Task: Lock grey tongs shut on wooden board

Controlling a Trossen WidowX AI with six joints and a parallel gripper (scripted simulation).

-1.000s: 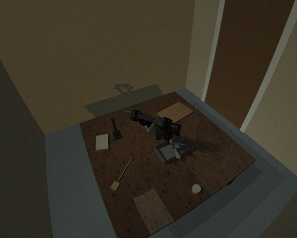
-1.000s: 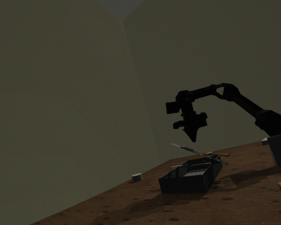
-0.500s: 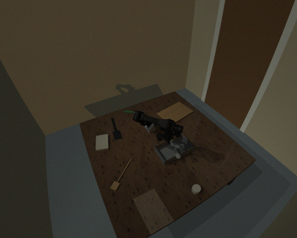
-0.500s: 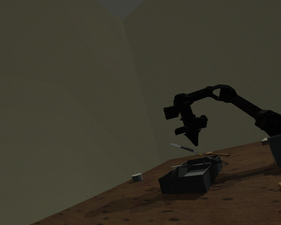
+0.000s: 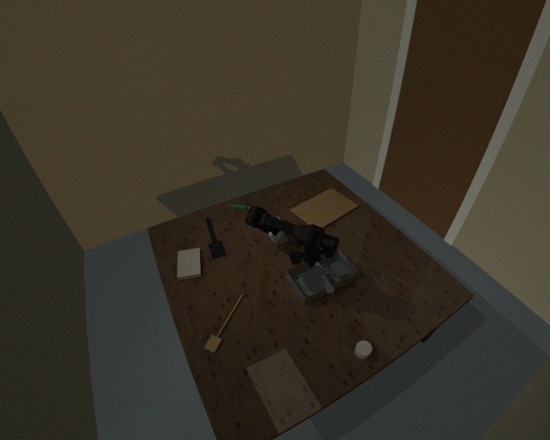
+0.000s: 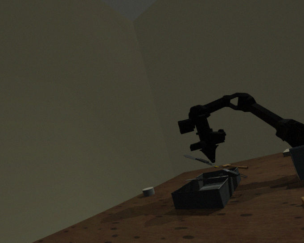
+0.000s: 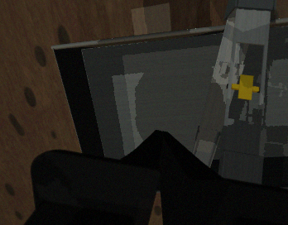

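My gripper tip is 2 cm short of the grey roasting tin, 6 cm to the right of it and 8 cm above it. Also, from my gripper tip: yellow slider piece (2 cm behind, 6 cm to the left, 1 cm below); then white cylinder (41 cm ahead, 1 cm to the right, 9 cm below); then wooden board (40 cm behind, 38 cm to the left, 10 cm below).
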